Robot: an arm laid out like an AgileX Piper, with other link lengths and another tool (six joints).
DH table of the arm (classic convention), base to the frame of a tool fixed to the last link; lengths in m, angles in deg. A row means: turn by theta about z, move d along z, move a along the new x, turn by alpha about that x. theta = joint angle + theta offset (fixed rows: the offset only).
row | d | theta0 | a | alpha
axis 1 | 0.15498 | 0 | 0 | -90
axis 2 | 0 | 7.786 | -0.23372 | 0
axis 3 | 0 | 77.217 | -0.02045 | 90
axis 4 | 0.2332 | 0 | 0 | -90
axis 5 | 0 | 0 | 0 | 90
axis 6 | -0.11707 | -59.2 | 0.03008 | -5.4
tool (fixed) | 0.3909 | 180 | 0 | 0
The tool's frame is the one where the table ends.
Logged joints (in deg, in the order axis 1, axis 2, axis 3, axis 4, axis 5, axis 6), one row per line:
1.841, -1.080, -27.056, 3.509, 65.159, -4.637
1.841, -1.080, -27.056, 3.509, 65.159, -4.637
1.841, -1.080, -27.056, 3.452, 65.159, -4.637
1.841, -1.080, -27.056, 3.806, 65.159, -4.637
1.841, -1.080, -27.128, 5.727, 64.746, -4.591
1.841, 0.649, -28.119, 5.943, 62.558, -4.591
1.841, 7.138, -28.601, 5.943, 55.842, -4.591
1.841, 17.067, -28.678, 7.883, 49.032, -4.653
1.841, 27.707, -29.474, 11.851, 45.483, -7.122
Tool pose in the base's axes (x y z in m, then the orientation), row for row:
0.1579, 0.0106, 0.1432, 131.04, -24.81, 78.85
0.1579, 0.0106, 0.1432, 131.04, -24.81, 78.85
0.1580, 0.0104, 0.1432, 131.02, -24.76, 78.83
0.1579, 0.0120, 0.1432, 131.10, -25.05, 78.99
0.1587, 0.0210, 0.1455, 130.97, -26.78, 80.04
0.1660, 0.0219, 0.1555, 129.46, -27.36, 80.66
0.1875, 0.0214, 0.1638, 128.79, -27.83, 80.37
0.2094, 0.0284, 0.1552, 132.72, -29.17, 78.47
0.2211, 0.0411, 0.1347, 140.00, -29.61, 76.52
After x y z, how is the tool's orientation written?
As angles about the fixed x, y, z axes (roll, pitch, yaw), in degrees.
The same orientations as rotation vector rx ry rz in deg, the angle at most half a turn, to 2 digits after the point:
119.77, 79.89, 65.76
119.77, 79.89, 65.76
119.74, 79.87, 65.71
119.86, 80.02, 66.05
120.17, 80.52, 68.39
119.17, 79.70, 69.94
119.09, 78.57, 70.63
123.23, 79.22, 69.63
129.17, 83.13, 66.19

